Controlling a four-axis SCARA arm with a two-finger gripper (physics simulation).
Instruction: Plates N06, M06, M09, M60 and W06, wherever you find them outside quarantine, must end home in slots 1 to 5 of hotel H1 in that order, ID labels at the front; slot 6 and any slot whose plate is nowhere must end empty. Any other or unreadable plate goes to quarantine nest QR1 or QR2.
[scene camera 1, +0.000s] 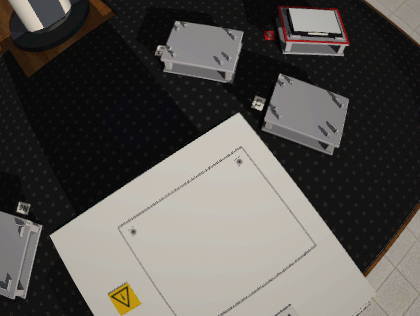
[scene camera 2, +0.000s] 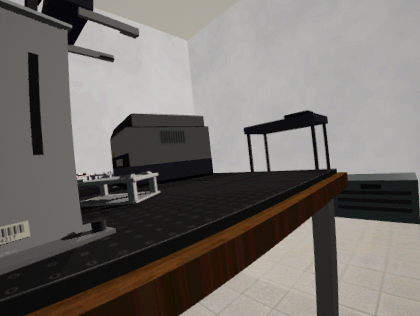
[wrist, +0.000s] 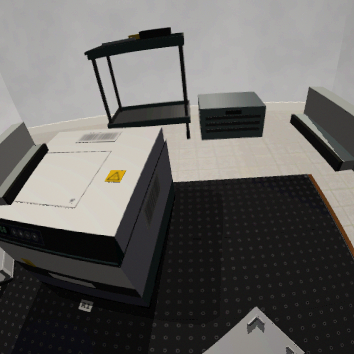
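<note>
My gripper is open, with its two fingers wide apart and no plate between them. In scene camera 2 it is raised near the tall grey housing. A light-topped plate sits in the red-rimmed nest at the upper right of scene camera 1; no ID can be read on it. Two grey nests show no plate on top. Another grey nest is cut off at the lower left. Hotel H1 and its slots cannot be made out, and no plate IDs are readable.
A large white instrument stands on the black perforated table top. A tall grey housing with a dark slot fills the left of scene camera 2. A cart and a drawer cabinet stand beyond the table.
</note>
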